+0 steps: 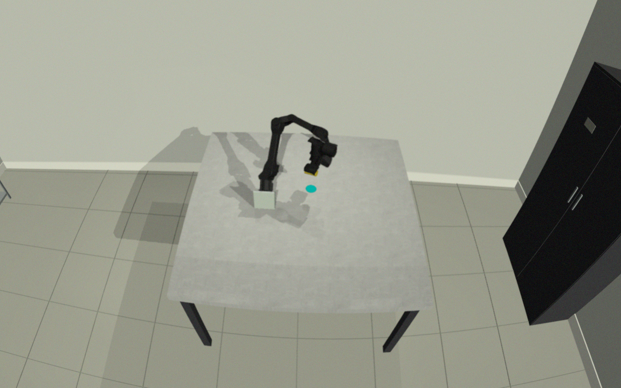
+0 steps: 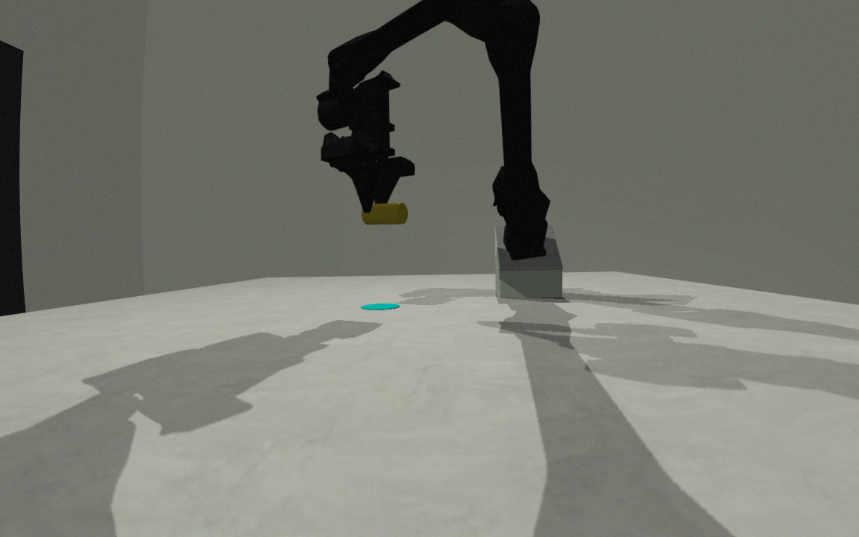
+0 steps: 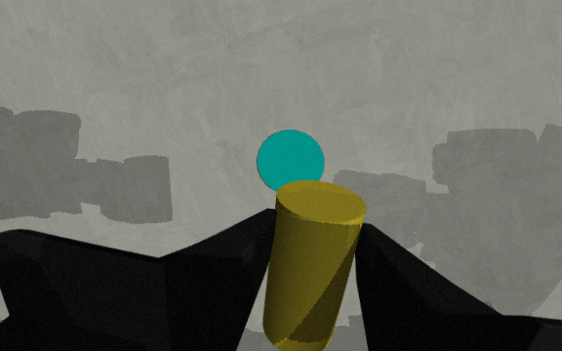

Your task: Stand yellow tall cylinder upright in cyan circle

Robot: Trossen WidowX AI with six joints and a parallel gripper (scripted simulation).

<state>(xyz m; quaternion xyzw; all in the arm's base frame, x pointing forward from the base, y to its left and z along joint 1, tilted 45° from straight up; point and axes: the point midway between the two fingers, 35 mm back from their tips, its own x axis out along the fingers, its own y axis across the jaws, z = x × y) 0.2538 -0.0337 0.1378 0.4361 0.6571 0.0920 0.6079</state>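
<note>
Now: gripper tip 10 mm past the cyan circle, 30 mm to the right of it and 150 mm above it. From my gripper tip the other things lie so: yellow cylinder (20 mm behind, 10 mm to the left).
</note>
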